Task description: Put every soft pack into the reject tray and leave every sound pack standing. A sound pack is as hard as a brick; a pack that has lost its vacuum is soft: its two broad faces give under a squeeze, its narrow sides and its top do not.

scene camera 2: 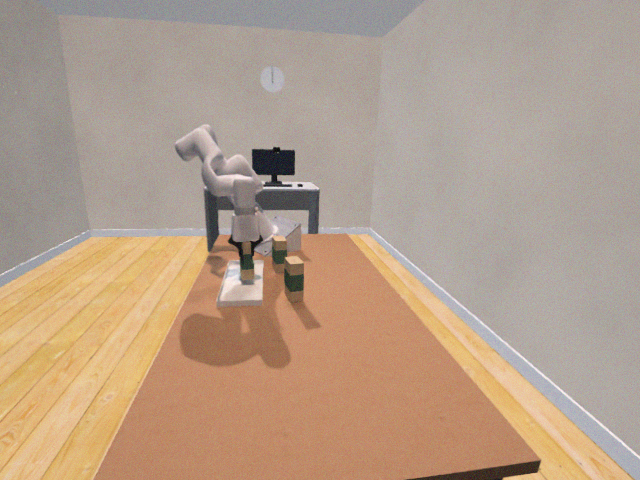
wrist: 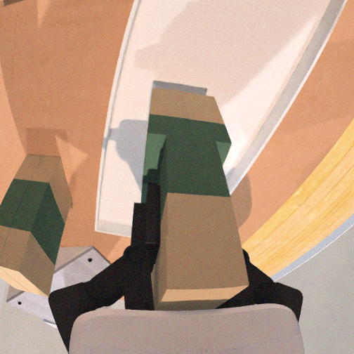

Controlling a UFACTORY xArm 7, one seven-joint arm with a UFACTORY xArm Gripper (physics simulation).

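Observation:
My gripper points down and is shut on a tan pack with a green band. The pack is upright, over the floor of the white reject tray, with its lower end close to it; whether it touches is hard to tell. A second pack stands on the table beside the tray's back end. A third pack stands nearer scene camera 2, right of the tray in that view. The far finger is partly hidden by the held pack in the wrist view.
The brown table reaches toward scene camera 2. The robot's grey base plate lies behind the second pack. A desk with a monitor stands beyond the table. The wooden floor shows past the tray's outer side.

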